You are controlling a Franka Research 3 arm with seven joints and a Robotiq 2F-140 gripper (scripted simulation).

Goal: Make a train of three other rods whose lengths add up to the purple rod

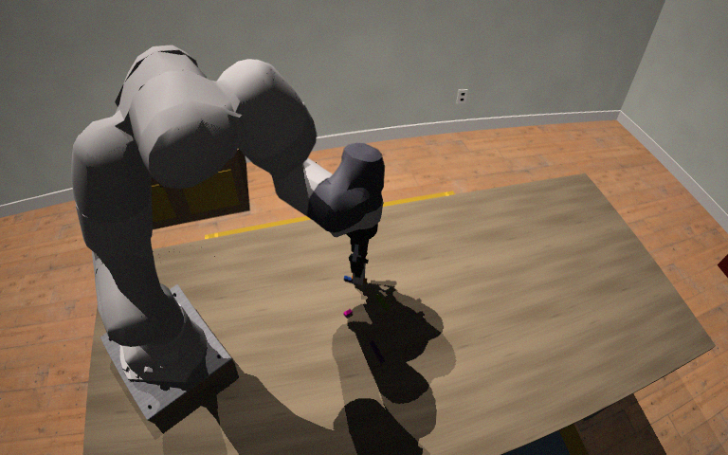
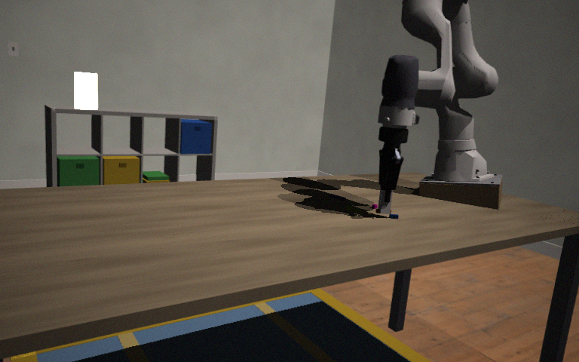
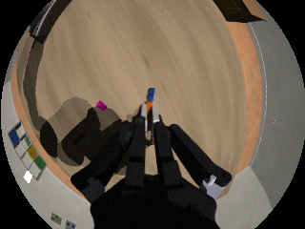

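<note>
My hand is 3 cm above the orange rod. The rest, counted from my hand: lime rod: 4 cm ahead, 8 cm to the right, 4 cm below; then magenta rod: 5 cm behind, 8 cm to the right, 4 cm below; then purple rod: 2 cm behind, 21 cm to the right, 4 cm below.
</note>
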